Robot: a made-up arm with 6 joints. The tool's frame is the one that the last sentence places.
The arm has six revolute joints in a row. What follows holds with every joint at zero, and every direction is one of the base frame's. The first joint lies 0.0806 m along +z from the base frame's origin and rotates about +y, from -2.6 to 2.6 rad. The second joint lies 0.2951 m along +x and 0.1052 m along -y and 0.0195 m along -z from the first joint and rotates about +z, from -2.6 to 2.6 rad. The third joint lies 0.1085 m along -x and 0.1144 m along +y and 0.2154 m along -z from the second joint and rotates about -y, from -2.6 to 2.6 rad. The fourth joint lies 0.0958 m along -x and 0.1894 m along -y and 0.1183 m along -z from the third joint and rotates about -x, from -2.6 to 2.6 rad. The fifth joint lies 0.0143 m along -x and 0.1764 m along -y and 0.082 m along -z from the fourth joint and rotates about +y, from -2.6 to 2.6 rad. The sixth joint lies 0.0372 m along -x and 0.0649 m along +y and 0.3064 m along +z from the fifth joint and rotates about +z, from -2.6 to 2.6 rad. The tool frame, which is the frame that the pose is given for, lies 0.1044 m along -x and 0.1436 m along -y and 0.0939 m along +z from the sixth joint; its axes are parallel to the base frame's.
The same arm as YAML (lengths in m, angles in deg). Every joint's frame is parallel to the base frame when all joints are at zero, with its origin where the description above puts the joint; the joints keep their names.
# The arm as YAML. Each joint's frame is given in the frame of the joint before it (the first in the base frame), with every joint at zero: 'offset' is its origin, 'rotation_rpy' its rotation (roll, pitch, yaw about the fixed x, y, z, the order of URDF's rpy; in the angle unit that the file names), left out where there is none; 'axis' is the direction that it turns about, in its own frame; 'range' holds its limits. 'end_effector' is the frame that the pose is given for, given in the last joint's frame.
length_unit: m
angle_unit: deg
chain:
  - id: joint 1
    offset: [0.0, 0.0, 0.0806]
    axis: "+y"
    range: [-148.97, 148.97]
  - id: joint 2
    offset: [0.2951, -0.1052, -0.0195]
    axis: "+z"
    range: [-148.97, 148.97]
  - id: joint 3
    offset: [-0.1085, 0.1144, -0.2154]
    axis: "-y"
    range: [-148.97, 148.97]
  - id: joint 4
    offset: [-0.0958, -0.1894, -0.1183]
    axis: "-x"
    range: [-148.97, 148.97]
  - id: joint 5
    offset: [-0.0143, -0.1764, -0.082]
    axis: "+y"
    range: [-148.97, 148.97]
  - id: joint 6
    offset: [-0.0372, 0.0649, 0.3064]
    axis: "+z"
    range: [-148.97, 148.97]
end_effector:
  offset: [-0.1044, -0.1436, 0.0939]

